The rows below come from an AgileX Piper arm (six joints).
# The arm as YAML. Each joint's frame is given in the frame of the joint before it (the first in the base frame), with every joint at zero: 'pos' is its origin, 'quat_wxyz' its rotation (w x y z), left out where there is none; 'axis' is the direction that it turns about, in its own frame. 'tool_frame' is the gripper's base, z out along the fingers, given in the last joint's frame.
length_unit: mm
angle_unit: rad
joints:
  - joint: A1
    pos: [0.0, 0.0, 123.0]
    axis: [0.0, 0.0, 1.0]
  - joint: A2
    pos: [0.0, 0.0, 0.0]
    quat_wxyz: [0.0, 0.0, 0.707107, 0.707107]
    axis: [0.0, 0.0, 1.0]
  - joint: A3
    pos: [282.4, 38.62, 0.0]
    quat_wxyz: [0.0, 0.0, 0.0, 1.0]
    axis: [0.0, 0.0, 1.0]
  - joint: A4
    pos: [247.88, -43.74, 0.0]
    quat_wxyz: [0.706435, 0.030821, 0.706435, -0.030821]
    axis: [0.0, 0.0, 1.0]
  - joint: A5
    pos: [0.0, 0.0, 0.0]
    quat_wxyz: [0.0, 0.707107, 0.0, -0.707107]
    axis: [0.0, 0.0, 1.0]
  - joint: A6
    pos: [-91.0, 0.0, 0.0]
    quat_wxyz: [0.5, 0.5, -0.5, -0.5]
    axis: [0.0, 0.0, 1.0]
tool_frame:
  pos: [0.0, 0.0, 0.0]
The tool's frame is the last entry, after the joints.
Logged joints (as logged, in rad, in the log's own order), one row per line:
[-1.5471, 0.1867, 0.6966, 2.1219, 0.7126, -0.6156]
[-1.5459, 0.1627, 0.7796, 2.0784, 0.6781, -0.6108]
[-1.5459, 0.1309, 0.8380, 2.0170, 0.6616, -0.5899]
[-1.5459, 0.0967, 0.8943, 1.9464, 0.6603, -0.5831]
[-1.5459, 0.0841, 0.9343, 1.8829, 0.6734, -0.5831]
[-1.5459, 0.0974, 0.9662, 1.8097, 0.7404, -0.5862]
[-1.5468, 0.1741, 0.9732, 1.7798, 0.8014, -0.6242]
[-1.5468, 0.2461, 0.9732, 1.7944, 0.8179, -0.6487]
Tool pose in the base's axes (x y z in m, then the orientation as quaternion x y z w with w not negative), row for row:
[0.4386, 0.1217, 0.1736, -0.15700, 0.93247, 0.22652, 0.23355]
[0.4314, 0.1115, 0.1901, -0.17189, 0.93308, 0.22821, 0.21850]
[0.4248, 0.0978, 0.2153, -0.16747, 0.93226, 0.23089, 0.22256]
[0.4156, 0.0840, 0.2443, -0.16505, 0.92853, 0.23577, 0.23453]
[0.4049, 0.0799, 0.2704, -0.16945, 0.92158, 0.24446, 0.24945]
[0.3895, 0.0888, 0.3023, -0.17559, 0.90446, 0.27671, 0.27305]
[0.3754, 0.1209, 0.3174, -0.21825, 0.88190, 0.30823, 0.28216]
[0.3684, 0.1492, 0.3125, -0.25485, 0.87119, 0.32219, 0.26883]
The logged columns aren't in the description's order. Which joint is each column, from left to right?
Columns, left to right: A3, A1, A5, A2, A4, A6.
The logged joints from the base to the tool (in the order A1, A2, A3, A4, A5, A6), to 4 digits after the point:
[0.1867, 2.1219, -1.5471, 0.7126, 0.6966, -0.6156]
[0.1627, 2.0784, -1.5459, 0.6781, 0.7796, -0.6108]
[0.1309, 2.0170, -1.5459, 0.6616, 0.8380, -0.5899]
[0.0967, 1.9464, -1.5459, 0.6603, 0.8943, -0.5831]
[0.0841, 1.8829, -1.5459, 0.6734, 0.9343, -0.5831]
[0.0974, 1.8097, -1.5459, 0.7404, 0.9662, -0.5862]
[0.1741, 1.7798, -1.5468, 0.8014, 0.9732, -0.6242]
[0.2461, 1.7944, -1.5468, 0.8179, 0.9732, -0.6487]

